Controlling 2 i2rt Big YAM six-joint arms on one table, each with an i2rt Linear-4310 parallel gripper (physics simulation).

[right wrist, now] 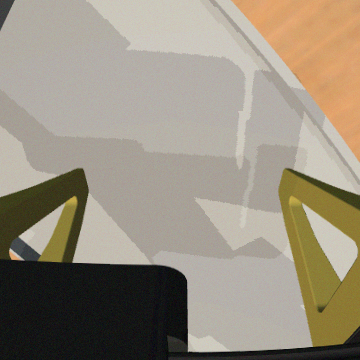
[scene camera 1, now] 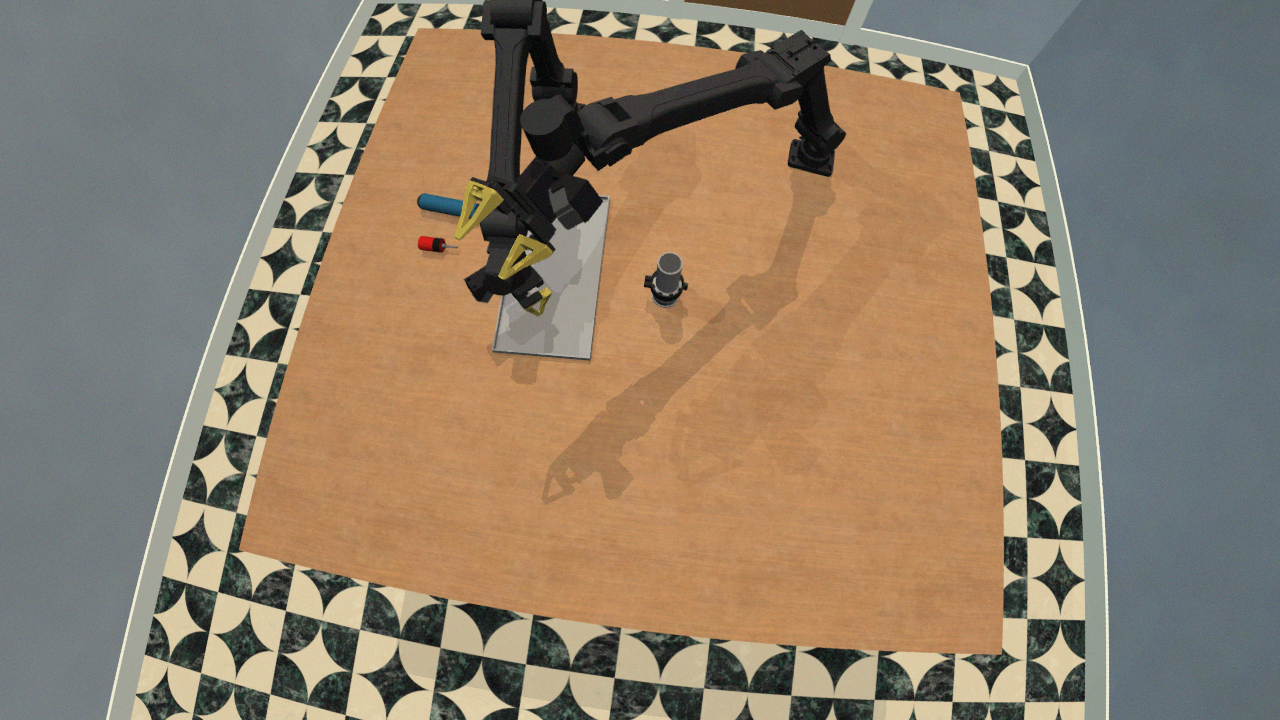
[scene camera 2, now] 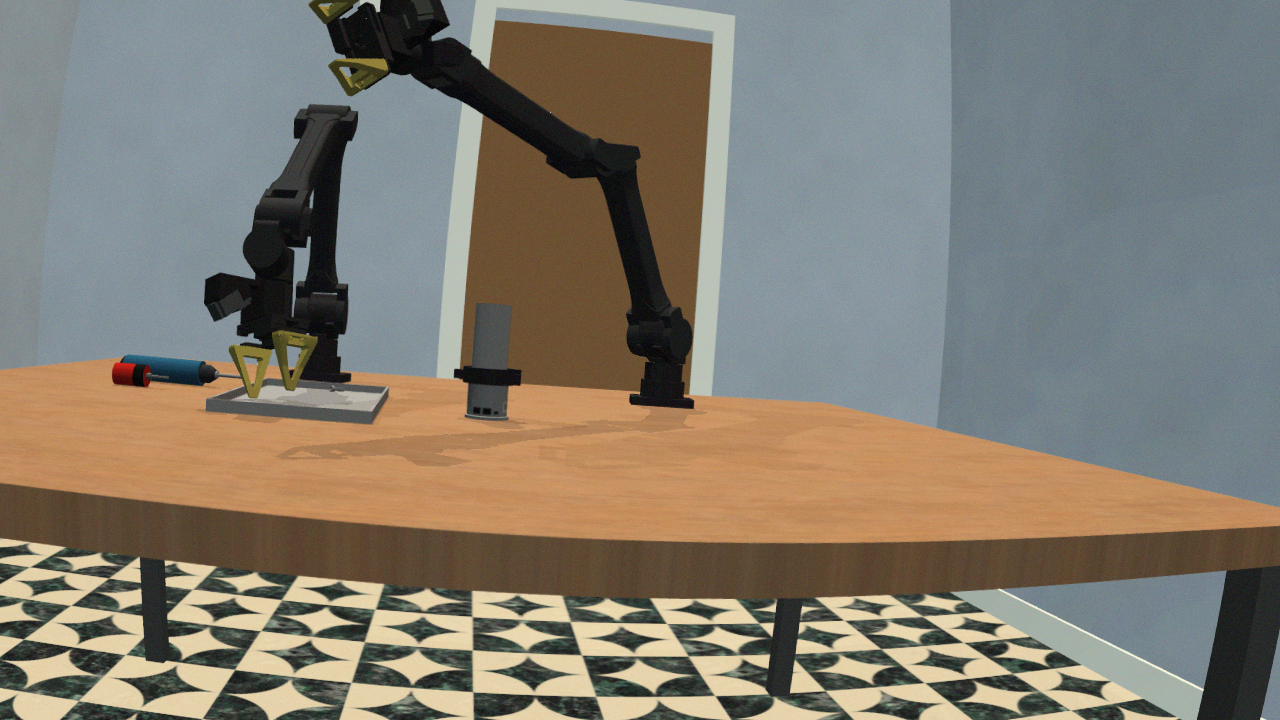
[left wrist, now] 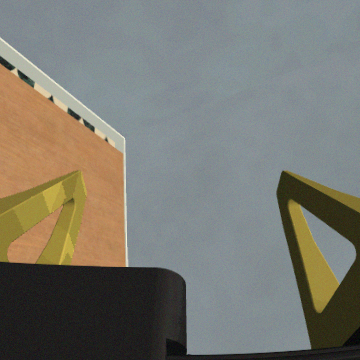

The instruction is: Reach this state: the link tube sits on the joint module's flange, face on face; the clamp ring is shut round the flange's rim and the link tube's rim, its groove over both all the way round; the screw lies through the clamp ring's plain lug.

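Where they show: left gripper, fingertip midpoint: [scene camera 1: 479, 259] [scene camera 2: 321, 31] [left wrist: 181, 181]; right gripper, fingertip midpoint: [right wrist: 182, 178] [scene camera 1: 528, 301] [scene camera 2: 270, 394]; left arm's base, origin of the base link: [scene camera 1: 810, 159] [scene camera 2: 660, 405]; right arm's base, origin of the base link: [scene camera 2: 318, 379].
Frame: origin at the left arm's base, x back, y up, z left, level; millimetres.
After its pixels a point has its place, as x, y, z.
The joint module [scene camera 2: 486, 402] {-519, 24, -284} stands on the table with the grey link tube [scene camera 2: 490, 333] {-516, 119, -285} upright on it; both also show in scene camera 1 [scene camera 1: 667, 273] {-514, 159, -285}. The black clamp ring [scene camera 2: 487, 375] {-526, 62, -284} sits round their junction. I cannot make out the screw in any view. My right gripper [scene camera 2: 270, 362] is open and empty, fingertips just above the grey tray [scene camera 2: 297, 400] {-517, 4, -565}. The right wrist view shows only the bare tray floor [right wrist: 161, 143] {-606, 4, -578} between its fingers [right wrist: 182, 175] {-588, 16, -582}. My left gripper [scene camera 2: 345, 40] {-718, 485, -519} is open and empty, raised high above the table, its fingers [left wrist: 180, 175] {-718, 485, -519} facing the wall.
A blue cylindrical tool [scene camera 1: 439, 203] {-400, 39, -876} and a short red piece [scene camera 1: 432, 242] {-504, 34, -853} lie on the table left of the tray [scene camera 1: 555, 286] {-533, 4, -536}. The left arm's base [scene camera 1: 812, 156] {-33, 50, -7} stands at the back right. A door [scene camera 2: 573, 206] is behind the table.
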